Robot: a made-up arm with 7 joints. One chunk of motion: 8 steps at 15 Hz.
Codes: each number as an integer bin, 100 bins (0 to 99) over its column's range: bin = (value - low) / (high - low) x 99, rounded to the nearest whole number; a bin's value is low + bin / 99 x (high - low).
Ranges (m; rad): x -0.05..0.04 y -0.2..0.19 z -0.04..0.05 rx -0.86..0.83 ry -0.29..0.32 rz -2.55..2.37
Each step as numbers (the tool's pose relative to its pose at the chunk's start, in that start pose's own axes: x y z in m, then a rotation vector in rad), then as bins.
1 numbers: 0.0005 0.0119 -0.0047 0.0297 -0.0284 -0.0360
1 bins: 56 54 39 52 42 51
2 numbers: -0.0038 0.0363 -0.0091 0.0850 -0.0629 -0.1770
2 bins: 51 60 34 55 37 48
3 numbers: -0.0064 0.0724 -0.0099 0.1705 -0.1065 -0.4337
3 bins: 48 69 33 60 30 43
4 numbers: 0.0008 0.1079 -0.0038 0.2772 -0.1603 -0.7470
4 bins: 56 78 40 67 21 36
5 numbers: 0.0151 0.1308 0.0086 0.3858 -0.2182 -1.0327
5 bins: 72 84 53 73 12 31
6 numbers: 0.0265 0.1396 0.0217 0.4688 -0.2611 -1.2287
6 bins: 84 86 68 78 5 27
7 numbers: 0.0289 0.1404 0.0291 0.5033 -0.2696 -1.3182
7 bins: 87 86 76 80 3 25
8 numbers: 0.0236 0.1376 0.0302 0.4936 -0.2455 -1.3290
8 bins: 81 86 77 79 7 25
